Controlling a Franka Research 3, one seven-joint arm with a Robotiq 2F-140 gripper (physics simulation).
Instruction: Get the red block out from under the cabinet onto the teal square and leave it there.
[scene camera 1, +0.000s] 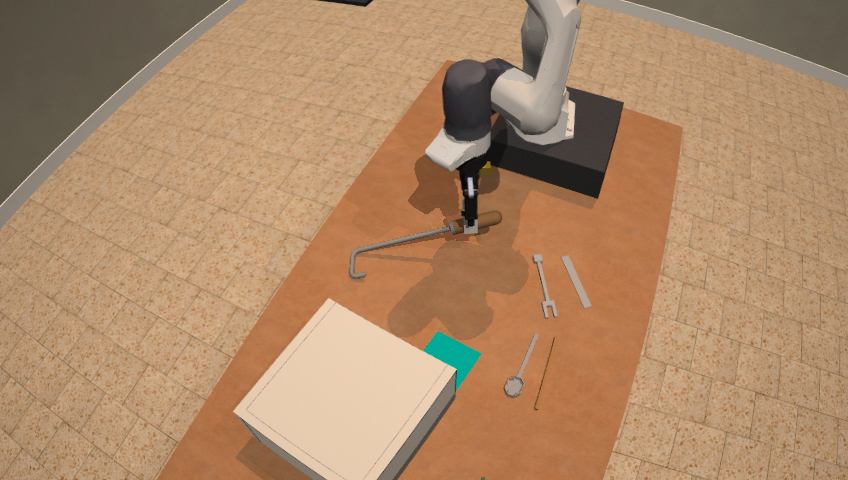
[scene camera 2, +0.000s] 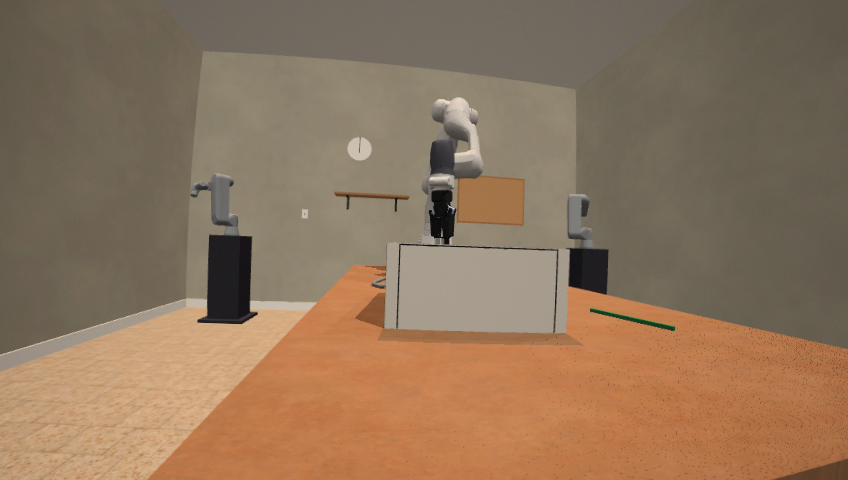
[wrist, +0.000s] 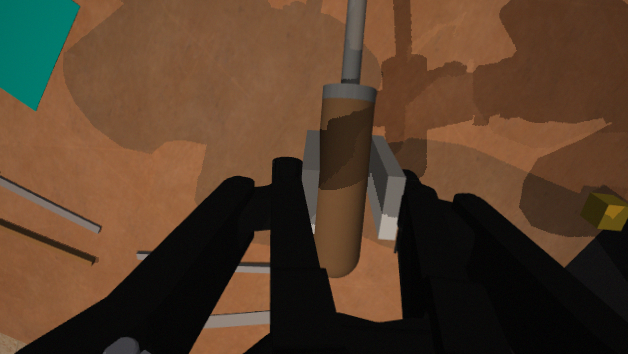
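My gripper is shut on the brown handle of a grey hooked tool. The tool is held above the table, its shadow apart from it. Its rod reaches left in scene camera 1, with the bent hook at the far end. The white cabinet stands nearer that camera than the tool. The teal square lies flat by the cabinet's corner, partly hidden by it in scene camera 1. The red block does not show in any view.
A yellow cube lies beside the black robot base. A forked tool, a flat bar, a round-headed tool and a thin stick lie on the right. A green rod lies beside the cabinet.
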